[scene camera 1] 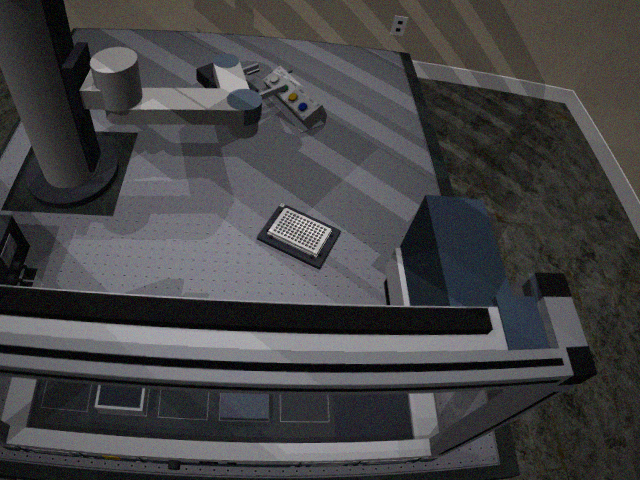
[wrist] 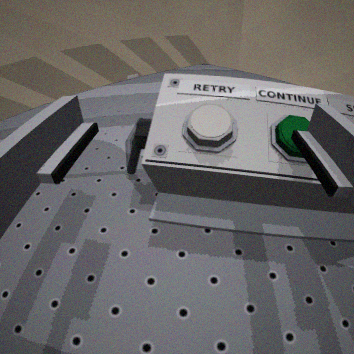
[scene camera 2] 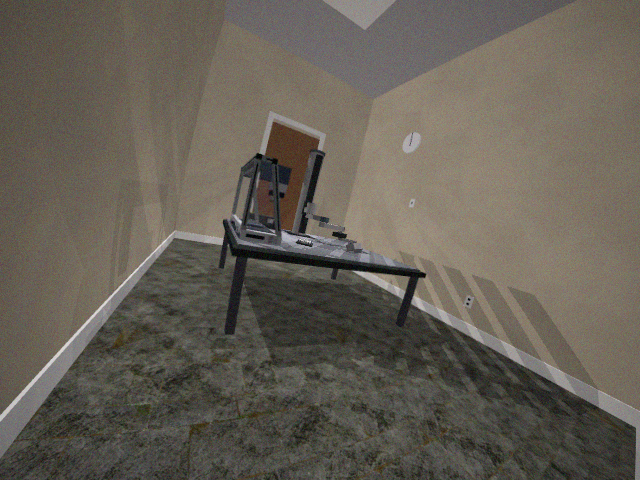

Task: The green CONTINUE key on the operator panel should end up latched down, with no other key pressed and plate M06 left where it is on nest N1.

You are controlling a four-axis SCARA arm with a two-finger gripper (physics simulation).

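Places are measured from the arm's base along level axes (x right, y ahead, z up), in millimetres.
Pixels of known places: gripper, fingertip midpoint: [scene camera 1: 270, 76] [wrist: 194, 112] [scene camera 2: 355, 242]; arm's base, origin of the base link: [scene camera 1: 73, 172] [scene camera 2: 298, 235].
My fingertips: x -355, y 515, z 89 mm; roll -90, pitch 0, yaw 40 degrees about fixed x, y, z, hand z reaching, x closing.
For each thing: its top centre in the pictures, then the offset to it from my fingertips. "spot": a spot on its surface instead.
- operator panel, middle of its top: [wrist: 331, 97] [scene camera 1: 295, 85] [scene camera 2: 355, 242] dx +50, dy +74, dz +8 mm
- white RETRY key, middle of its top: [wrist: 211, 108] [scene camera 1: 275, 76] dx +0, dy +13, dz -1 mm
- yellow key, middle of its top: [scene camera 1: 293, 94] dx +83, dy +69, dz -1 mm
- blue key, middle of its top: [scene camera 1: 303, 104] dx +125, dy +97, dz -1 mm
- White plate M06, middle of its top: [scene camera 1: 300, 229] [scene camera 2: 305, 240] dx +536, dy +88, dz -50 mm
- dark nest N1, surface spot: [scene camera 1: 265, 239] spot: dx +558, dy +8, dz -64 mm
- blue box, surface spot: [scene camera 1: 467, 253] spot: dx +905, dy +219, dz +412 mm
- dark bracket, surface spot: [wrist: 133, 147] spot: dx -57, dy -2, dz -44 mm
The operator panel [scene camera 1: 311, 115] [scene camera 2: 354, 248] [wrist: 252, 137] stands at the table's back. Its green CONTINUE key [scene camera 1: 285, 88] [wrist: 289, 131] is partly hidden behind the right finger in the wrist view; whether it is latched down I cannot tell. The white RETRY key [scene camera 1: 274, 79] [wrist: 210, 120] stands raised. A yellow key [scene camera 1: 293, 96] and a blue key [scene camera 1: 302, 106] follow along the panel. My gripper [scene camera 1: 262, 80] [wrist: 194, 112] is open and empty, its right finger at the CONTINUE key; contact cannot be told. White plate M06 [scene camera 1: 299, 230] [scene camera 2: 304, 241] lies on dark nest N1 [scene camera 1: 265, 239].
The arm's column [scene camera 1: 43, 98] [scene camera 2: 312, 180] stands at the left in scene camera 1. A framed enclosure [scene camera 1: 248, 341] [scene camera 2: 278, 198] crosses the front, with a blue box [scene camera 1: 467, 253] at its right end. A dark bracket [wrist: 133, 147] sits beside the panel's left end.
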